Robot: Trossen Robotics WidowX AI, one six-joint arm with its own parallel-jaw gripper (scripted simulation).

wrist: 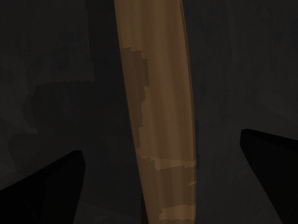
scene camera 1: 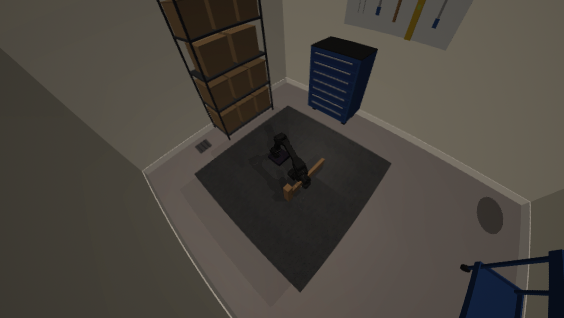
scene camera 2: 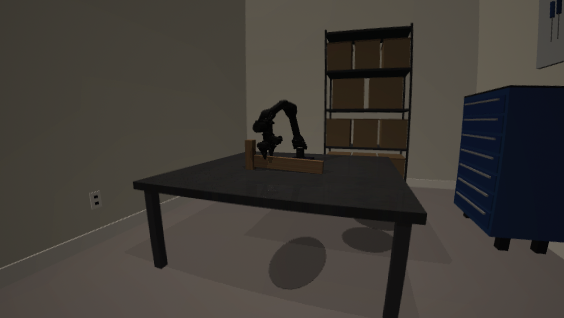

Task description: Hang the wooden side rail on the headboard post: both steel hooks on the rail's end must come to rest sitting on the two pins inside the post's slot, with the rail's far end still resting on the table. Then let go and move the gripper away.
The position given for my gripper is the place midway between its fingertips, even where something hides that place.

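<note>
Scene camera 2: a wooden side rail (scene camera 2: 272,162) is visible. The wrist view shows the wooden side rail (wrist: 155,60) as well, together with my gripper (wrist: 164,149), which is open and holds nothing.
</note>
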